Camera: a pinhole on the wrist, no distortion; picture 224 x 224 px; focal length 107.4 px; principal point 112.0 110.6 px. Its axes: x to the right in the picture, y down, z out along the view. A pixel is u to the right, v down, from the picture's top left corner.
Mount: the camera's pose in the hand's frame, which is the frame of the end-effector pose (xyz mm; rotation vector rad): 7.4 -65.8 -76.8 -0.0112 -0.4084 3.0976
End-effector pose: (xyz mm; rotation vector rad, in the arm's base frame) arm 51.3 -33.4 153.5 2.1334 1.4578 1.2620
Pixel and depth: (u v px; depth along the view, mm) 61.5 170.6 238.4
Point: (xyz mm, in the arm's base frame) -3.9 212.6 -21.5
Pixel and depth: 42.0 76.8 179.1
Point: 114.4 126.5 112.8
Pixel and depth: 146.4 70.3 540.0
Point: 411.2 -53.0 -226.7
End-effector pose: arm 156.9 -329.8 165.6 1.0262 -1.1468 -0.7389
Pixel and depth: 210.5 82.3 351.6
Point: -202.4 -147.5 13.3
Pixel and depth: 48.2 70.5 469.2
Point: -171.0 -703.3 281.9
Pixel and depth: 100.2 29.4 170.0
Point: 47.7 -380.2 197.6
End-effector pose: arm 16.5 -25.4 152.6 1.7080 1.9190 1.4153
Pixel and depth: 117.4 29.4 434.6
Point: 407.5 160.7 29.2
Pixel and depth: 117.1 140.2 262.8
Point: -4.6 73.7 -84.7
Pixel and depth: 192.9 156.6 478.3
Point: 106.5 -116.6 -454.0
